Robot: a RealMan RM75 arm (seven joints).
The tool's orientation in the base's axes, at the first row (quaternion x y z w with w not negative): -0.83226, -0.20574, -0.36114, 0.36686
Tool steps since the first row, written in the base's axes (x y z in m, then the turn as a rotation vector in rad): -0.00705, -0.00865, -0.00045, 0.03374, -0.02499, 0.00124; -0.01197, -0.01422, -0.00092, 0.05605, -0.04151, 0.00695; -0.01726, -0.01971, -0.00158, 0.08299, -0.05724, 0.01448; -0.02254, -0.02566, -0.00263, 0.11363, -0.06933, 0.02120
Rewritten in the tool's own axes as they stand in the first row. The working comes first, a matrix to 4 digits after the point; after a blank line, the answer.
The tool's axes in the first row as the columns of a matrix, in the base's axes (used below as rounded here):
0.6545, 0.6074, 0.4502
0.0775, -0.6462, 0.7593
0.7521, -0.4620, -0.4700

-0.00562, 0.00152, -0.00953, 0.02108, 0.03607, -0.00437; -0.00963, 0.00234, -0.01575, 0.03869, 0.05766, -0.00955; -0.01401, 0.00298, -0.02199, 0.06077, 0.08071, -0.01291; -0.01872, 0.00411, -0.02840, 0.08494, 0.10403, -0.01145
